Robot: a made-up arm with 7 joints. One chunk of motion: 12 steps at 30 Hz.
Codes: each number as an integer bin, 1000 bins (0 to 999) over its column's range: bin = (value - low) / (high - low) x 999, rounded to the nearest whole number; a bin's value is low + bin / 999 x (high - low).
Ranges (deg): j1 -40..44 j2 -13..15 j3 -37..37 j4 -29..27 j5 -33..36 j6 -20..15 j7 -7..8
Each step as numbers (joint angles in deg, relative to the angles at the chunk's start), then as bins.
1 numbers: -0.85 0.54 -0.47 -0.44 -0.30 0.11 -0.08
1 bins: 466 483 493 509 473 574 461
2 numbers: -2.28 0.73 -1.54 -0.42 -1.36 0.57 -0.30
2 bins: 449 490 479 510 458 587 446
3 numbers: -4.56 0.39 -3.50 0.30 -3.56 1.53 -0.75
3 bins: 421 478 452 523 426 615 416
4 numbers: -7.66 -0.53 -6.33 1.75 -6.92 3.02 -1.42
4 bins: 385 445 414 549 378 657 372
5 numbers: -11.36 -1.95 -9.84 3.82 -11.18 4.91 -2.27
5 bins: 341 394 367 585 316 711 315
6 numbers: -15.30 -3.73 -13.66 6.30 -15.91 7.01 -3.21
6 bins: 294 331 315 630 247 771 252
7 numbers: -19.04 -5.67 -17.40 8.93 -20.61 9.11 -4.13
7 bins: 249 262 265 677 179 831 191
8 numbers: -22.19 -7.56 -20.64 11.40 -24.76 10.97 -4.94
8 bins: 212 194 221 721 119 884 137
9 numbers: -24.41 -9.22 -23.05 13.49 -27.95 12.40 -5.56
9 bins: 185 135 188 758 73 925 96
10 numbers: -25.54 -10.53 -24.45 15.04 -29.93 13.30 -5.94
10 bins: 172 88 169 786 44 950 71
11 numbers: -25.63 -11.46 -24.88 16.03 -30.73 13.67 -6.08
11 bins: 171 55 164 803 33 961 61
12 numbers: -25.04 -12.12 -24.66 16.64 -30.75 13.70 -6.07
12 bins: 178 31 167 814 33 962 62
